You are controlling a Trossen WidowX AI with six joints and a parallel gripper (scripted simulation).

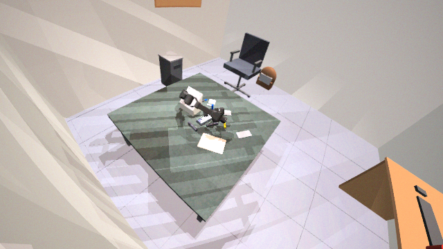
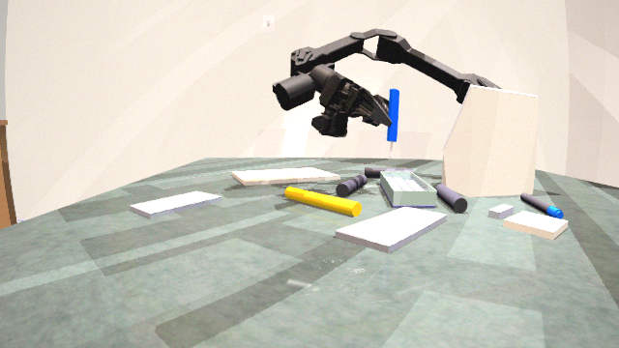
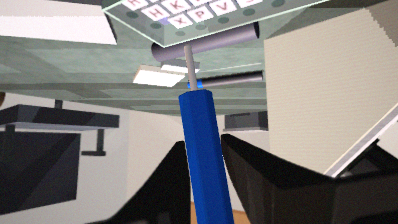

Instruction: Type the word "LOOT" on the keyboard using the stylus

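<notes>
The keyboard lies 110 mm below my gripper tip, 30 mm behind it and 20 mm to the right of it. The rest, counted from my gripper tip: thin white tip: 50 mm below, 10 mm ahead; then yellow cylinder: 130 mm ahead, 110 mm below, 40 mm to the left; then blue stylus: 10 mm below.
</notes>
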